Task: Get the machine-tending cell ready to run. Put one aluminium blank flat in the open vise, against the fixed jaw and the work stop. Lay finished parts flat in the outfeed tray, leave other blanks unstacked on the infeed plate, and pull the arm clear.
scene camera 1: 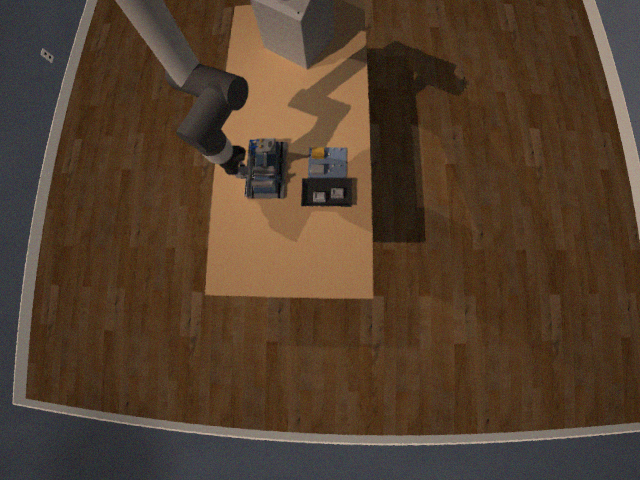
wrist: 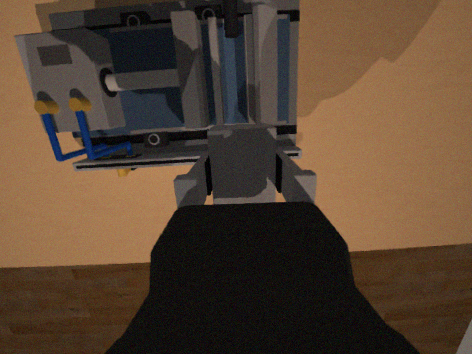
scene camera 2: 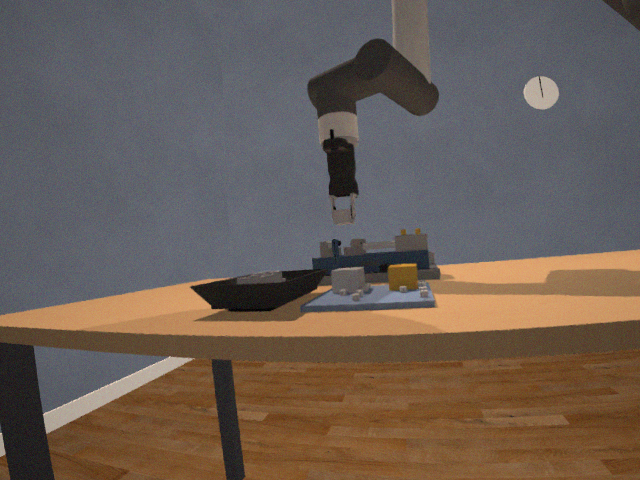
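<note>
My gripper is shut on a grey aluminium blank and holds it above the vise's long side, apart from the vise. The vise has its jaws apart. The fixed jaw is at right in the wrist view, with the dark work stop at the gap's top end. Another grey blank and a yellow block sit apart on the infeed plate. Two finished parts lie separately in the black outfeed tray.
The vise's actuator block has yellow fittings and blue hoses beside it. Small pegs stand on the infeed plate. The grey robot pedestal stands at the top of the table in the first scene view.
</note>
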